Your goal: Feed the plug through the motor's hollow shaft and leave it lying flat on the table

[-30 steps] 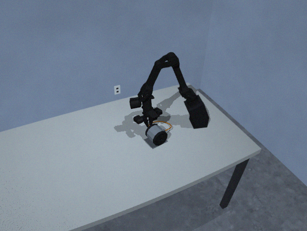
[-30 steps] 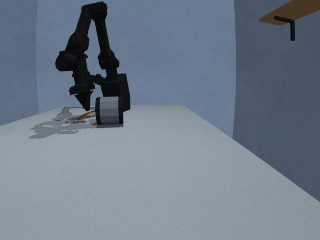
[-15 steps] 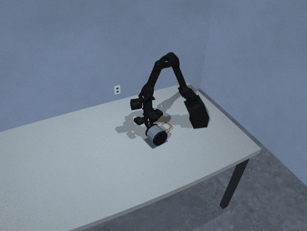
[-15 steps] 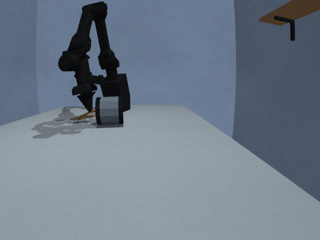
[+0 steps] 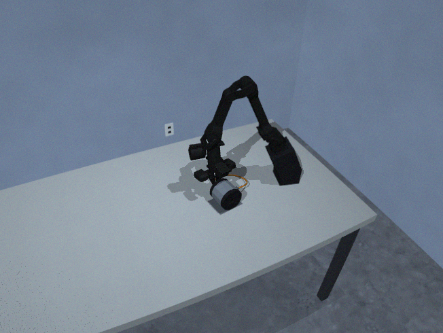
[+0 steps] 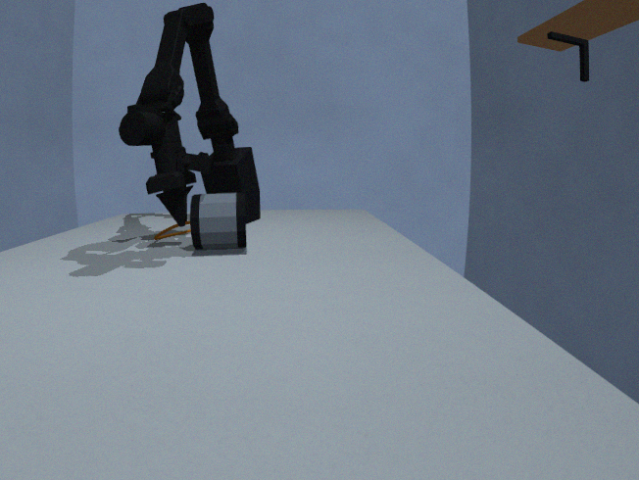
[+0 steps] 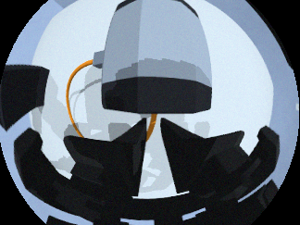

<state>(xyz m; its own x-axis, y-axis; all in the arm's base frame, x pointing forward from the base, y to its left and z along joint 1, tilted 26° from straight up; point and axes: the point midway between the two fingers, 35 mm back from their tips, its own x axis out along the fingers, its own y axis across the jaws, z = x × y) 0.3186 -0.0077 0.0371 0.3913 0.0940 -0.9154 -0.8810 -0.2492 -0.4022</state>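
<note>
My hand is 50 mm to the right of the plug, 30 mm above it and 10 mm past it.
</note>
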